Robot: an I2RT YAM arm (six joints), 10 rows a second.
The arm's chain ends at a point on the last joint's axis. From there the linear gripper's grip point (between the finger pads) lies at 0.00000 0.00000 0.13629 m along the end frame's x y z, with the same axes.
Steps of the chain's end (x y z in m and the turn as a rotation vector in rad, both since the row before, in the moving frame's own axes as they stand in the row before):
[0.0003, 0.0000, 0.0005, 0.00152, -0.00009, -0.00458]
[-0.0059, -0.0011, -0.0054, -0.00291, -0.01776, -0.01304]
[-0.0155, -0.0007, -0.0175, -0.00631, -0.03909, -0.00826]
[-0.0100, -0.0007, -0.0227, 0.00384, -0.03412, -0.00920]
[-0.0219, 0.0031, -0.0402, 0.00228, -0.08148, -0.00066]
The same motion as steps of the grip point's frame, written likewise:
[0.0003, -0.0002, 0.0005, 0.00152, -0.00009, -0.00458]
[-0.0083, -0.0007, -0.0054, -0.00291, -0.01776, -0.01304]
[-0.0208, 0.0002, -0.0176, -0.00631, -0.03909, -0.00826]
[-0.0147, -0.0012, -0.0228, 0.00384, -0.03412, -0.00920]
[-0.0330, 0.0028, -0.0407, 0.00228, -0.08148, -0.00066]

